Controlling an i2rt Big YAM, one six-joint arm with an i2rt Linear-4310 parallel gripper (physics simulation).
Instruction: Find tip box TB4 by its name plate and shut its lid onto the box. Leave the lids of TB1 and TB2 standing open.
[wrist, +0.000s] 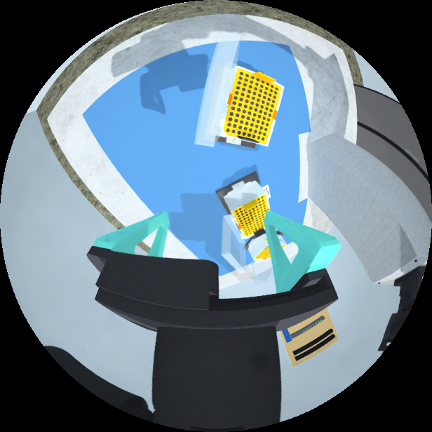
Observation:
In view: my gripper (216, 216), a clear lid (220, 76), a clear lid (233, 245) and a tip box (254, 245).

